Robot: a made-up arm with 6 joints. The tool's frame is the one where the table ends. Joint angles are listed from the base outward.
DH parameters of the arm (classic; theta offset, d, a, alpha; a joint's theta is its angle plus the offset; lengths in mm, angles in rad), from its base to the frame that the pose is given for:
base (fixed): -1.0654 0 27.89 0
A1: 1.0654 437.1 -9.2 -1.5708
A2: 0.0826 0 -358.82 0
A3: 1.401 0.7 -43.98 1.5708
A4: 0 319.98 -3.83 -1.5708
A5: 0 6.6 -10.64 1.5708
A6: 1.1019 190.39 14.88 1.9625
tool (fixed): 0.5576 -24.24 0 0
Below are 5 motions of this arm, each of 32 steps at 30 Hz.
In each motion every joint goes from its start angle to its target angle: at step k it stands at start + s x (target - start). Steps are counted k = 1, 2, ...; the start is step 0. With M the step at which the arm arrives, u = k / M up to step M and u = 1 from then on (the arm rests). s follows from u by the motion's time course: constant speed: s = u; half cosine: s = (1 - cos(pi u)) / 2; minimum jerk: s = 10 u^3 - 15 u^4 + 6 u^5.
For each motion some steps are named. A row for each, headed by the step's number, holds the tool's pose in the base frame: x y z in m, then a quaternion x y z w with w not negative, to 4 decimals.
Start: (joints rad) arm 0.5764 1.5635 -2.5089 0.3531 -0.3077 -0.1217
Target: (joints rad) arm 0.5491 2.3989 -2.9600 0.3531 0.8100 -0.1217
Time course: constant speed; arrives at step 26
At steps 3, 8, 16, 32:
3: 0.2112 0.1145 1.2799 0.7226 0.5824 0.3436 0.1436
8: 0.3115 0.1944 1.2319 0.7241 0.6386 0.2131 0.1498
16: 0.4492 0.3049 1.1071 0.6943 0.7043 -0.0023 0.1477
32: 0.5632 0.3985 0.8919 0.6033 0.7409 -0.2673 0.1254

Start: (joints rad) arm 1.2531 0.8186 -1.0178 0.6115 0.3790 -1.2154
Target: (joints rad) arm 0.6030 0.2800 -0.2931 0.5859 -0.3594 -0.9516
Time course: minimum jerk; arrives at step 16
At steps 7, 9, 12, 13, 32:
7: 0.0974 0.1735 0.8203 0.5517 0.6873 -0.1019 0.4613
9: 0.1246 0.1277 0.7920 0.6556 0.6228 -0.1130 0.4118
12: 0.1414 0.0691 0.7526 0.7651 0.5257 -0.1109 0.3549
13: 0.1426 0.0578 0.7443 0.7841 0.5047 -0.1086 0.3445
32: 0.1431 0.0477 0.7368 0.8004 0.4854 -0.1061 0.3355

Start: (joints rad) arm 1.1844 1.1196 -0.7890 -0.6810 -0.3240 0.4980
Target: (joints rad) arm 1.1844 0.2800 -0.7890 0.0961 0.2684 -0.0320
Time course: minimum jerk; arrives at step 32
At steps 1, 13, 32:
1: 0.0800 0.3494 0.7564 0.3964 0.8479 -0.1204 0.3308
13: 0.0770 0.2587 0.8290 0.4783 0.8265 -0.0841 0.2848
32: 0.0100 0.0559 0.8723 0.4983 0.8446 -0.0114 0.1957

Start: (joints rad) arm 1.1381 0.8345 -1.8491 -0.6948 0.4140 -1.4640
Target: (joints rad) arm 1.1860 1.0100 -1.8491 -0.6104 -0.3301 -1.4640
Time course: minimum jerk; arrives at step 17
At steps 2, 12, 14, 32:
2: 0.0599 -0.0109 1.1510 0.6283 -0.0088 -0.0180 0.7777
12: 0.0030 0.0534 1.2076 0.6881 -0.0704 0.2187 0.6883
14: -0.0053 0.0589 1.2114 0.6948 -0.0767 0.2492 0.6703
32: -0.0083 0.0607 1.2126 0.6971 -0.0789 0.2601 0.6635

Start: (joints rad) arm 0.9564 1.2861 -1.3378 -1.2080 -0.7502 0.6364
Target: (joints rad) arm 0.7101 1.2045 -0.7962 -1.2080 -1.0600 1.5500
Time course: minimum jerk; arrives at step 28
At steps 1, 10, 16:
1: 0.0799 0.3505 0.9353 0.3767 0.7542 0.1644 0.5121
10: 0.0921 0.3445 0.8934 0.3386 0.8356 0.0974 0.4214
16: 0.1087 0.3277 0.8300 0.2805 0.9272 -0.0132 0.2479

